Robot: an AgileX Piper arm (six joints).
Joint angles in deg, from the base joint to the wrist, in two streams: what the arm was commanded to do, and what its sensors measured. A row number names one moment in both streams.
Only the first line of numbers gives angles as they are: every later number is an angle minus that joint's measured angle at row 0.
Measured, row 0:
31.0, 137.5, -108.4, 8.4, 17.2, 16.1
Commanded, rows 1 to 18:
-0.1, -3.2, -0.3, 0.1, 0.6, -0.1
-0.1, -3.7, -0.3, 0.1, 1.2, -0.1
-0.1, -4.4, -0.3, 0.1, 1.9, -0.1
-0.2, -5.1, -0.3, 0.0, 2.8, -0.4
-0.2, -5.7, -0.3, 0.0, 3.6, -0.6
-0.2, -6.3, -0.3, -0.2, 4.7, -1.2
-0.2, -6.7, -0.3, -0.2, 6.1, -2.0
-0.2, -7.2, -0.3, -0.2, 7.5, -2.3
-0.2, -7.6, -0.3, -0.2, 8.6, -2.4
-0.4, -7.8, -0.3, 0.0, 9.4, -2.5
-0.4, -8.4, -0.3, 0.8, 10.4, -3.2
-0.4, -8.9, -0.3, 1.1, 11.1, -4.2
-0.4, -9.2, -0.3, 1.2, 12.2, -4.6
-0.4, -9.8, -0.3, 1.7, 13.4, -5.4
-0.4, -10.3, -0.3, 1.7, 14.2, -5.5
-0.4, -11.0, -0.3, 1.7, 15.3, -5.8
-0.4, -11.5, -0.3, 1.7, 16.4, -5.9
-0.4, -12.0, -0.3, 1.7, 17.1, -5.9
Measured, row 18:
0.0, -9.2, 0.0, 1.3, 14.1, -4.8
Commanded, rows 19 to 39:
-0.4, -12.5, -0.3, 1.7, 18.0, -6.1
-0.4, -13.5, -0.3, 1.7, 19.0, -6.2
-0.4, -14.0, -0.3, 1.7, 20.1, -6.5
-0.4, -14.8, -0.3, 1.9, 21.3, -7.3
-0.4, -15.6, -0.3, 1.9, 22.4, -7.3
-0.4, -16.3, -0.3, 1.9, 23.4, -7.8
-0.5, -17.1, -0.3, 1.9, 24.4, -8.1
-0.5, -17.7, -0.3, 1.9, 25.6, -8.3
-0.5, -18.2, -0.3, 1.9, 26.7, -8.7
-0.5, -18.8, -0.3, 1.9, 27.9, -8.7
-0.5, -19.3, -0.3, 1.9, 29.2, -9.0
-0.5, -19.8, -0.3, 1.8, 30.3, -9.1
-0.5, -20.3, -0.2, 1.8, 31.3, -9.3
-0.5, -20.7, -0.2, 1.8, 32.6, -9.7
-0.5, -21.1, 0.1, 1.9, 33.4, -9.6
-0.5, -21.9, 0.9, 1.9, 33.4, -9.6
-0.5, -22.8, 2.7, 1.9, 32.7, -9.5
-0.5, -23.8, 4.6, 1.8, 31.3, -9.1
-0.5, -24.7, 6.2, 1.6, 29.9, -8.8
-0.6, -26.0, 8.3, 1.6, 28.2, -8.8
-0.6, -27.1, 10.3, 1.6, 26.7, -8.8
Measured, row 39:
-0.1, -22.5, 4.2, 1.6, 31.6, -9.2
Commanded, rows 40 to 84:
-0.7, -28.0, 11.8, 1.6, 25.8, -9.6
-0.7, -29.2, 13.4, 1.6, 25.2, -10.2
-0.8, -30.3, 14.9, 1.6, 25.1, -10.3
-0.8, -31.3, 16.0, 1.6, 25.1, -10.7
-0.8, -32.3, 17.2, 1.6, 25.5, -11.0
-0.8, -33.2, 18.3, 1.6, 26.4, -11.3
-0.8, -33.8, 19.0, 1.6, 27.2, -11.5
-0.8, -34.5, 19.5, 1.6, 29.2, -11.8
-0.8, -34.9, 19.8, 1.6, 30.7, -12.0
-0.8, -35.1, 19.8, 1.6, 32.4, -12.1
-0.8, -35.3, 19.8, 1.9, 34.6, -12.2
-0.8, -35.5, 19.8, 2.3, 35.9, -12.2
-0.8, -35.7, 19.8, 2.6, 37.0, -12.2
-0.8, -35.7, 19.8, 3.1, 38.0, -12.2
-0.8, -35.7, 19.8, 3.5, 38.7, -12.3
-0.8, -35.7, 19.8, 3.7, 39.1, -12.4
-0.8, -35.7, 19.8, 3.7, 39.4, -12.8
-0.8, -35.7, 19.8, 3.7, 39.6, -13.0
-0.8, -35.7, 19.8, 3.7, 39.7, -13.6
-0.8, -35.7, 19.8, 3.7, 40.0, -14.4
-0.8, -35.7, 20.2, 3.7, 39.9, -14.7
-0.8, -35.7, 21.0, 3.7, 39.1, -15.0
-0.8, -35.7, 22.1, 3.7, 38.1, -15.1
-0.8, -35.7, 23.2, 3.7, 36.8, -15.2
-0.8, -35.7, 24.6, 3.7, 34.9, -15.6
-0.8, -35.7, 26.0, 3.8, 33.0, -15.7
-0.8, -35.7, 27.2, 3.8, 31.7, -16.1
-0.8, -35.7, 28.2, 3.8, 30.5, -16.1
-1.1, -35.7, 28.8, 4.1, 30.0, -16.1
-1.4, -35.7, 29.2, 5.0, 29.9, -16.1
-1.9, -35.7, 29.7, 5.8, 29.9, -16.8
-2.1, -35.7, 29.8, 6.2, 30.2, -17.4
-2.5, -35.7, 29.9, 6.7, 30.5, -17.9
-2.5, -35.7, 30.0, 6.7, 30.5, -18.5
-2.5, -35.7, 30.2, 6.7, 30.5, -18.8
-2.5, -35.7, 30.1, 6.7, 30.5, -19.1
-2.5, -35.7, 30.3, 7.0, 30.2, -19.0
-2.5, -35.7, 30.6, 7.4, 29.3, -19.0
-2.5, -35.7, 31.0, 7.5, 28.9, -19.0
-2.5, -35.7, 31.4, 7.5, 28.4, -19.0
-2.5, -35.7, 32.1, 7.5, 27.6, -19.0
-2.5, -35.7, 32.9, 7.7, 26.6, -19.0
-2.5, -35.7, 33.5, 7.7, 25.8, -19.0
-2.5, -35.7, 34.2, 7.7, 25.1, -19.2
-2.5, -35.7, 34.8, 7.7, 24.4, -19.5
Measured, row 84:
-2.1, -34.7, 32.8, 7.1, 27.5, -18.6
